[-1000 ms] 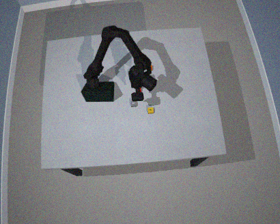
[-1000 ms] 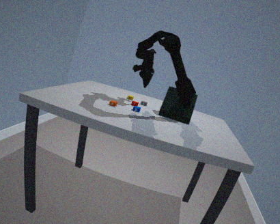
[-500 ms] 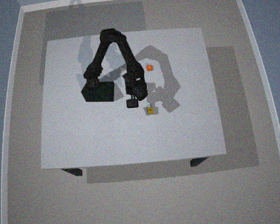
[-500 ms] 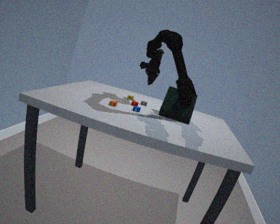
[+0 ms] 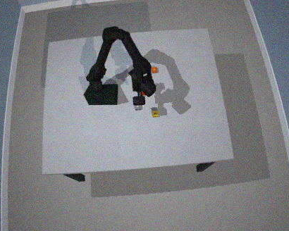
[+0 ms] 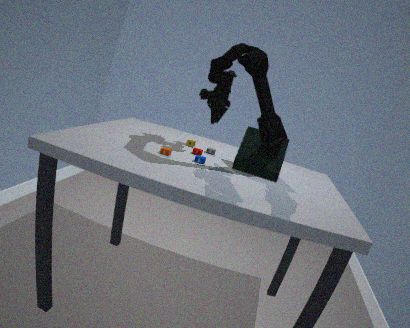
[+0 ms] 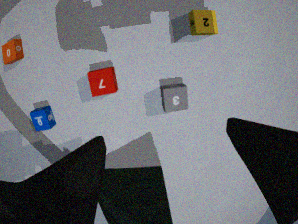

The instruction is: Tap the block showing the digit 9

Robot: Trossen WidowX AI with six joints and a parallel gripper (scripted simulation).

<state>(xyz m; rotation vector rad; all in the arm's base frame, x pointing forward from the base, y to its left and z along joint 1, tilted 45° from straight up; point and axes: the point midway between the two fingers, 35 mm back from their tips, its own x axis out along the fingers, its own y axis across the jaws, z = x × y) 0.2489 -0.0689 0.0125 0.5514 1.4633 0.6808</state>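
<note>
Now: the blue block 30 mm behind my gripper tip, 170 mm to the left of it and 120 mm below it. From my gripper tip the other things lie so: red block 20 mm ahead, 60 mm to the left, 120 mm below; then yellow block 90 mm ahead, 70 mm to the right, 120 mm below; then grey block 10 mm behind, 30 mm to the right, 120 mm below.
</note>
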